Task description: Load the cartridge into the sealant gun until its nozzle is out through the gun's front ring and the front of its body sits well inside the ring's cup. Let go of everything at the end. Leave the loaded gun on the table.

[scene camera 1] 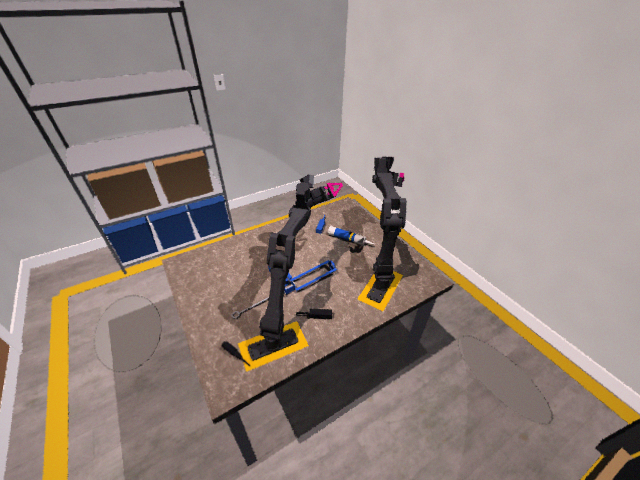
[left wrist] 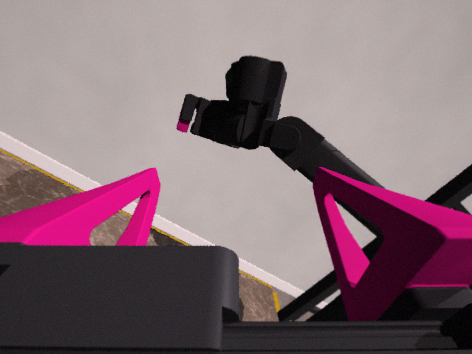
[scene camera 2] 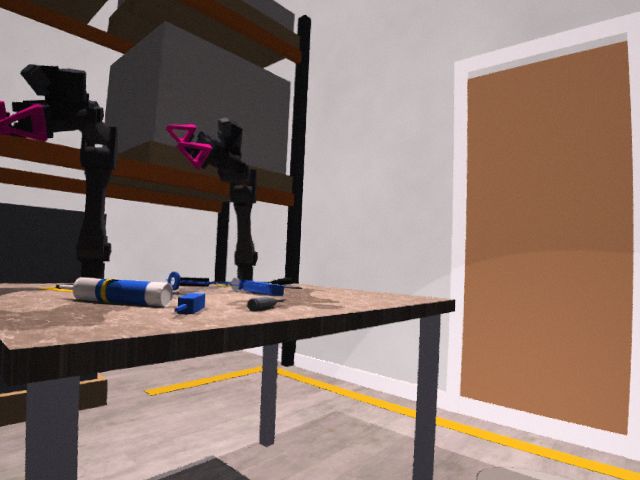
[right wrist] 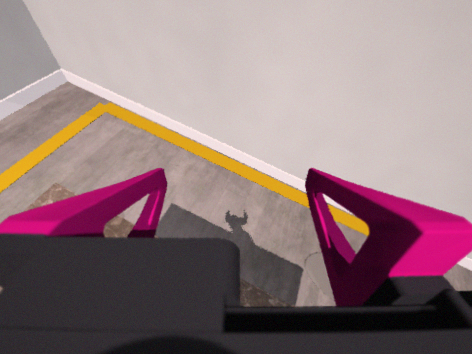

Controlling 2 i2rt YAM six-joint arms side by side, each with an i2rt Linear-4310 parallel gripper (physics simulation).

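Places are measured from the left arm's base along level axes (x ahead, y left, z up), in centimetres.
Where they show: left gripper, between the fingertips: (scene camera 1: 337, 185) (left wrist: 236, 176) (scene camera 2: 172, 135); right gripper, between the fingertips: (scene camera 1: 395, 177) (left wrist: 200, 121) (right wrist: 236, 176); left arm's base, origin of its link: (scene camera 1: 273, 344); right arm's base, origin of its link: (scene camera 1: 381, 286).
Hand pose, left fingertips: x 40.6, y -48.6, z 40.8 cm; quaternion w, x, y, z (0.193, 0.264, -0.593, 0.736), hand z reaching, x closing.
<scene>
Each offset is from my left fingertips to the top centre of the thing. "spot": to the spot under its first point. Level surfaces: height alone.
The cartridge @[dy -12.6, dx +3.5, dz -35.8 cm] (scene camera 1: 347, 235) (scene camera 2: 124, 292), blue and white with a yellow band and thin nozzle, lies on its side on the table. The blue sealant gun (scene camera 1: 290, 286) (scene camera 2: 261, 287) lies separately on the table. Its front ring @[spot: dy +7.6, dx -11.7, dz -38.6 cm] (scene camera 1: 331, 265) (scene camera 2: 174, 280) is at the frame's end, and its rod reaches out behind the left arm in scene camera 1. The cartridge lies outside the gun's frame. My left gripper (scene camera 1: 334, 189) (scene camera 2: 186, 143) (left wrist: 236, 176) is open and empty, high above the table. My right gripper (scene camera 1: 401, 176) (scene camera 2: 14, 121) (right wrist: 236, 176) is also open, empty and raised, away from both.
A small blue block @[dy -3.2, dx +22.9, dz -37.8 cm] (scene camera 1: 321, 224) (scene camera 2: 191, 303) lies by the cartridge's rear end. A dark-handled tool @[dy +16.0, dx +23.2, dz -38.1 cm] (scene camera 2: 262, 303) lies near the table edge in scene camera 2. Black-handled tools @[dy +27.6, dx -34.5, dz -37.8 cm] (scene camera 1: 319, 313) @[dy +63.2, dx -39.3, dz -37.5 cm] (scene camera 1: 233, 350) lie near the left arm's base. The table @[dz -40.9 cm] (scene camera 1: 206, 382) (scene camera 2: 361, 311) carries both arms.
</scene>
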